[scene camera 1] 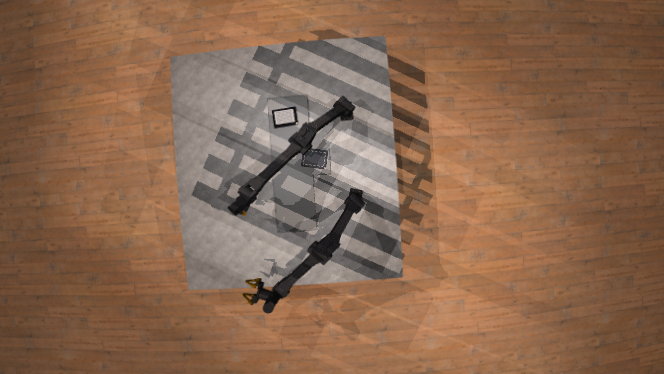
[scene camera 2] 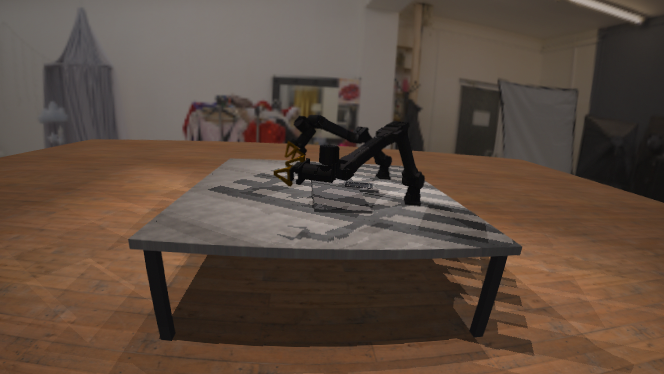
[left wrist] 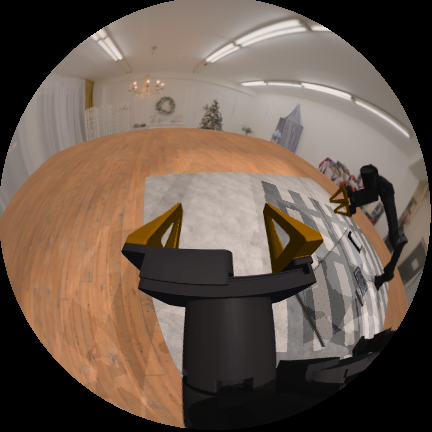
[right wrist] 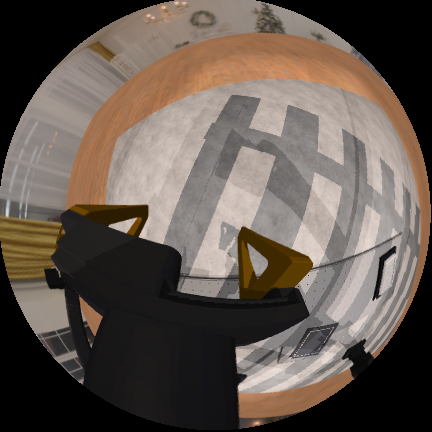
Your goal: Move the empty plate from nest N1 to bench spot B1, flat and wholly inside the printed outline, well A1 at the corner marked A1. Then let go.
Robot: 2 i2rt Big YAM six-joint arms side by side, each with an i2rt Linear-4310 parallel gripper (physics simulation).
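Pixels of known places: left gripper, fingertip midpoint: [scene camera 1: 243, 287] [scene camera 2: 279, 168] [left wrist: 223, 206] [right wrist: 62, 228]; right gripper, fingertip midpoint: [scene camera 2: 288, 159] [left wrist: 331, 205] [right wrist: 192, 221]; left arm's base, link origin: [scene camera 1: 354, 197] [scene camera 2: 411, 202]; right arm's base, link origin: [scene camera 1: 346, 111] [scene camera 2: 383, 177] [left wrist: 375, 282].
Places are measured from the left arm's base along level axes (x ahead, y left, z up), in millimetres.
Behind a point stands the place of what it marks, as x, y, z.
The white plate [scene camera 1: 284, 117] {565, -440, 40} [right wrist: 387, 274] lies in a black-framed nest [scene camera 1: 273, 120] {621, -410, 39} [right wrist: 379, 276] {563, -404, 26}, at the upper part of the long marked area in scene camera 1. The labels and well A1 are too small to read. A dark rectangle with a dashed white outline [scene camera 1: 314, 158] {320, -210, 15} [right wrist: 315, 341] {327, -216, 15} lies lower right of it, with nothing seen on it. My left gripper [scene camera 1: 245, 290] {558, 614, 253} [left wrist: 223, 206] {558, 614, 253} is open and empty, above the table's lower edge in scene camera 1, far from the plate. My right gripper [right wrist: 192, 221] {669, 149, 200} [left wrist: 331, 205] {669, 149, 200} is open and empty, above the table, lower left of the plate in scene camera 1.
The grey table [scene camera 1: 200, 90] {1210, -542, 0} [scene camera 2: 200, 230] {849, 712, 0} carries both arms and striped shadows. The right arm [scene camera 1: 280, 162] {439, -122, 372} passes between the plate and the dashed outline in scene camera 1. A long, thin-edged rectangular area [scene camera 1: 295, 222] {368, 241, 13} lies beneath it. The left arm [scene camera 1: 300, 270] {246, 397, 357} extends past the table edge.
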